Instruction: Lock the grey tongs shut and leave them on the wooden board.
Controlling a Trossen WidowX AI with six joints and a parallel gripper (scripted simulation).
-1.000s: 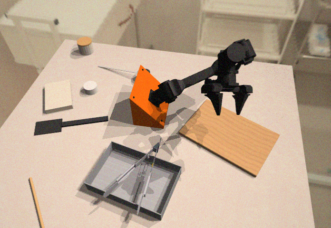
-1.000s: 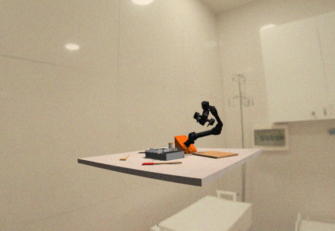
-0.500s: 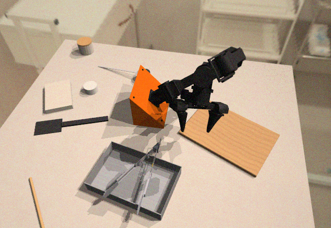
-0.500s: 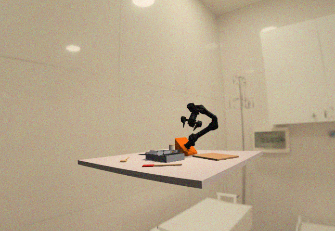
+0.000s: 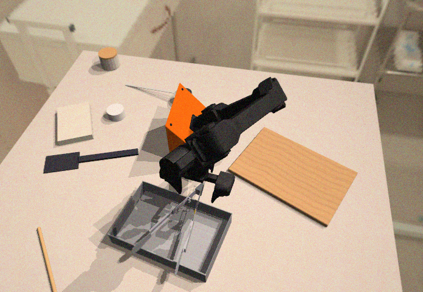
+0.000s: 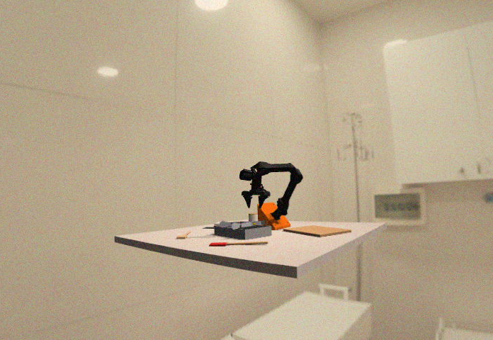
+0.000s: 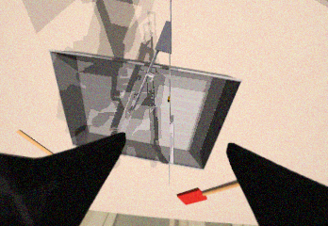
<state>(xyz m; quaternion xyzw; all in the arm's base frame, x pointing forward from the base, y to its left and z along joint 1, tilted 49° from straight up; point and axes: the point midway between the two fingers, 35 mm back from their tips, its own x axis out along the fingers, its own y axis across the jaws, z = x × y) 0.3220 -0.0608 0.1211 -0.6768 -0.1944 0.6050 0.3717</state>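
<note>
Right now the grey roasting tin is 130 mm below my gripper tip, 70 mm to the right of it and 30 mm ahead of it. Also, from my gripper tip: red-handled tool (320 mm ahead, 150 mm below, 80 mm to the left); wooden board (290 mm to the left, 230 mm behind, 150 mm below); black spatula (430 mm to the right, 210 mm behind, 160 mm below).
</note>
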